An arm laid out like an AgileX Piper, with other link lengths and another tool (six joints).
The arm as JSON. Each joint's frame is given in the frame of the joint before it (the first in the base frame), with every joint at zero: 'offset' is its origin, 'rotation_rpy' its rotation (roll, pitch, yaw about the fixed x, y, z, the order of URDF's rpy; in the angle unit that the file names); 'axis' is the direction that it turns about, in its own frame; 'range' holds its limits. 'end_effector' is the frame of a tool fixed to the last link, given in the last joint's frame.
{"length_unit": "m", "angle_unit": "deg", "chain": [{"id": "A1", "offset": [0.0, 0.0, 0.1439], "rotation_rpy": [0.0, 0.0, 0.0], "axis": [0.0, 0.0, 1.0], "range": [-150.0, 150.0]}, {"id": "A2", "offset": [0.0, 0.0, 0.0], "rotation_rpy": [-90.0, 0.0, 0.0], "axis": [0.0, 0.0, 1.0], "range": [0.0, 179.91]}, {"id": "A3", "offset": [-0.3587, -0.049, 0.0], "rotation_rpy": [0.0, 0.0, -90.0], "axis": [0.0, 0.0, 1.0], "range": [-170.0, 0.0]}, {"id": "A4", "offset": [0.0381, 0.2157, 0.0], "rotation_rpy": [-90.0, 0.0, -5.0], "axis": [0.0, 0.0, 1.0], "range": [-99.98, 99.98]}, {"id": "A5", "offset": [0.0, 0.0, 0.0], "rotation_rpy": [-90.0, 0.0, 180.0], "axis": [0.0, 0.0, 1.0], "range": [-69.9, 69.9]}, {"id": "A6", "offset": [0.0, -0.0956, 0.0], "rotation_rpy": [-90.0, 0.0, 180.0], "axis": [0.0, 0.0, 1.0], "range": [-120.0, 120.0]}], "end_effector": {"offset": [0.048, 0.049, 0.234], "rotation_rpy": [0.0, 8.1, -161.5]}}
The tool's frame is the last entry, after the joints.
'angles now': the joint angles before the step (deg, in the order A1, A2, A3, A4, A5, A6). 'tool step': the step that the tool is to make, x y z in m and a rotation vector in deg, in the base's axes. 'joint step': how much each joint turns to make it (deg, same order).
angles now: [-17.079 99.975 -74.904 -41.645 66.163 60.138]
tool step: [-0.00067 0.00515 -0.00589 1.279 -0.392 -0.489]
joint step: [0.000 0.001 -0.001 1.425 0.001 -0.001]
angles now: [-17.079 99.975 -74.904 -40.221 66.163 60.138]
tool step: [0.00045 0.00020 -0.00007 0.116 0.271 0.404]
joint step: [-0.018 -0.051 0.000 0.120 0.000 -0.583]
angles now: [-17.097 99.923 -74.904 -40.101 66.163 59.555]
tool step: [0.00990 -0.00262 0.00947 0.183 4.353 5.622]
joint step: [0.000 0.001 -2.201 0.487 1.746 -8.600]
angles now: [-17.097 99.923 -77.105 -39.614 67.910 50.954]
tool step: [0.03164 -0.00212 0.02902 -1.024 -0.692 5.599]
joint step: [0.668 -0.177 -6.253 0.749 1.343 -7.523]
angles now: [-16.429 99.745 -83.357 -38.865 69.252 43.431]
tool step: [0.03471 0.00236 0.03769 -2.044 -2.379 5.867]
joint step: [1.263 -0.696 -6.164 0.278 0.391 -6.327]
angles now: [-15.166 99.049 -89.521 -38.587 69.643 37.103]
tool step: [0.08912 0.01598 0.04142 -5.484 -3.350 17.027]
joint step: [1.584 -0.334 -2.481 -0.123 -10.927 -11.893]
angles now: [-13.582 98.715 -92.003 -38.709 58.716 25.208]
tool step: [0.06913 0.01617 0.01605 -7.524 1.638 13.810]
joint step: [0.476 2.145 0.001 -2.105 -10.054 -10.527]
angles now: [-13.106 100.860 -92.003 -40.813 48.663 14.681]
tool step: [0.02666 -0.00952 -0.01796 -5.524 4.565 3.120]
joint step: [0.000 4.378 0.000 -5.846 -2.528 -1.274]
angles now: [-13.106 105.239 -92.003 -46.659 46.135 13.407]
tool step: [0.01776 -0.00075 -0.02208 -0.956 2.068 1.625]
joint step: [0.000 3.013 0.000 -1.628 -1.827 -0.038]
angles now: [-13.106 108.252 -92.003 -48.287 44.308 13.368]
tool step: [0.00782 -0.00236 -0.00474 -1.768 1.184 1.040]
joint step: [0.001 1.251 -0.001 -2.143 -0.785 -0.026]
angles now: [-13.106 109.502 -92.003 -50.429 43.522 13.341]
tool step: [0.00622 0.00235 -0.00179 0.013 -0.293 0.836]
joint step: [-0.001 0.405 0.000 -0.106 -1.080 -0.001]
